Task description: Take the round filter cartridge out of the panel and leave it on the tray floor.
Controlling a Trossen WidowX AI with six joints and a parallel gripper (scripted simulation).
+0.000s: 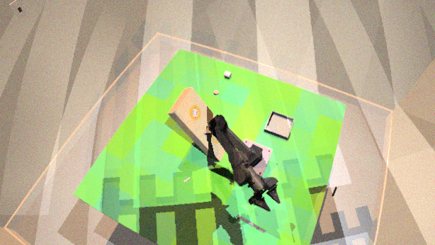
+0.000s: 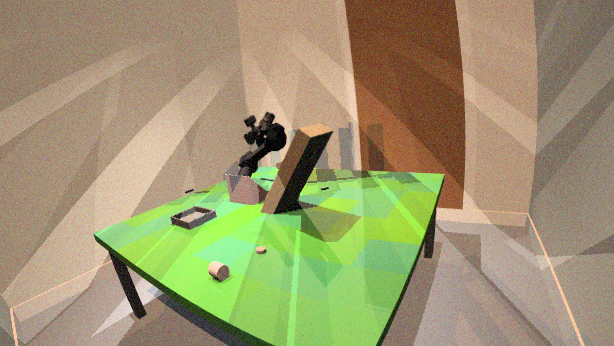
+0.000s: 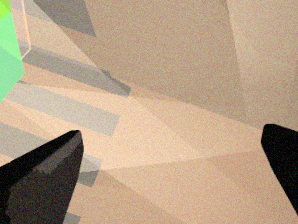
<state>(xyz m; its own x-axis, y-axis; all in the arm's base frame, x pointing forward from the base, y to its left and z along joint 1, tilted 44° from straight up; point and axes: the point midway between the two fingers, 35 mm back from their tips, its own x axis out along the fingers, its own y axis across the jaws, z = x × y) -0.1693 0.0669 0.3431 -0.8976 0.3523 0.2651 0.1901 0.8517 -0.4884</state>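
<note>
Now: gripper tip 57 cm short of the round filter cartridge, 28 cm to the left of it and 4 cm above it. The rest, counted from my gripper tip: dark-rimmed tray: 59 cm to the right, 29 cm below, 16 cm ahead; tan service panel: 53 cm ahead, 28 cm to the right, 12 cm below; short stick: 48 cm ahead, 29 cm below, 1 cm to the right.
</note>
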